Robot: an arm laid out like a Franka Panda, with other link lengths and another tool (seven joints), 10 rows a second.
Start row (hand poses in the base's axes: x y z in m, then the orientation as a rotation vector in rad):
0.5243 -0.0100 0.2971 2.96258 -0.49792 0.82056
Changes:
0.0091 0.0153 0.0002 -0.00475 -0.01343 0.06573
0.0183 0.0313 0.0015 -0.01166 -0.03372 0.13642
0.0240 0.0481 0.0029 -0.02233 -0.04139 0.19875
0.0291 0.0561 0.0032 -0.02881 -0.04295 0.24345
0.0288 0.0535 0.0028 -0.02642 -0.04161 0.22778
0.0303 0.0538 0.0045 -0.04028 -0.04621 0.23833
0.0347 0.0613 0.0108 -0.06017 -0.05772 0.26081
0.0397 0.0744 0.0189 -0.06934 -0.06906 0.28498
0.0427 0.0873 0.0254 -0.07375 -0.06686 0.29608
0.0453 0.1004 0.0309 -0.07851 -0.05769 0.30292
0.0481 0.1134 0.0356 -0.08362 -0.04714 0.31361
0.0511 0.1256 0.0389 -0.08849 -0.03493 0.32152
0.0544 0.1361 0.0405 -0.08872 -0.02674 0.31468
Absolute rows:
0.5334 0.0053 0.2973 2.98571 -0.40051 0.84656
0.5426 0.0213 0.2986 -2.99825 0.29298 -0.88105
0.5483 0.0381 0.3000 -2.99514 0.19421 -0.89205
0.5534 0.0461 0.3003 -2.99240 0.12394 -0.89313
0.5531 0.0435 0.2999 -2.99390 0.14859 -0.89161
0.5546 0.0438 0.3016 -3.00117 0.12743 -0.90421
0.5590 0.0513 0.3079 2.99440 -0.08531 0.92468
0.5640 0.0644 0.3160 2.98919 -0.04515 0.94249
0.5670 0.0773 0.3225 2.98873 -0.02650 0.93935
0.5696 0.0904 0.3280 2.98879 -0.01402 0.92546
0.5724 0.1034 0.3327 2.98982 0.00440 0.90959
0.5754 0.1156 0.3360 2.99066 0.01853 0.89113
0.5787 0.1261 0.3376 2.99096 0.00849 0.87852

